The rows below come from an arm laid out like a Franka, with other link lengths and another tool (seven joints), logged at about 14 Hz.
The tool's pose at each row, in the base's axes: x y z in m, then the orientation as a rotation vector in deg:
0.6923, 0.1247, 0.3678, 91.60, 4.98, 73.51
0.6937, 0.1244, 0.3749, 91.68, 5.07, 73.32
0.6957, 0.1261, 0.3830, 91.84, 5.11, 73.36
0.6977, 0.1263, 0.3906, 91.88, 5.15, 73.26
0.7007, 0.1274, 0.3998, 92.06, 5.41, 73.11
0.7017, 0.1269, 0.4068, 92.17, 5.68, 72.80
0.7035, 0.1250, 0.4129, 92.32, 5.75, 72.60
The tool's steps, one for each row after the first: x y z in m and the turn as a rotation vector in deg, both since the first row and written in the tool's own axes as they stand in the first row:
0.0052, 0.0046, 0.0020, 0.06, -0.10, -0.15
0.0126, 0.0087, 0.0033, 0.21, -0.13, -0.09
0.0187, 0.0132, 0.0055, 0.24, -0.19, -0.17
0.0268, 0.0179, 0.0080, 0.46, -0.24, -0.35
0.0317, 0.0227, 0.0099, 0.60, -0.35, -0.67
0.0354, 0.0271, 0.0131, 0.70, -0.49, -0.79

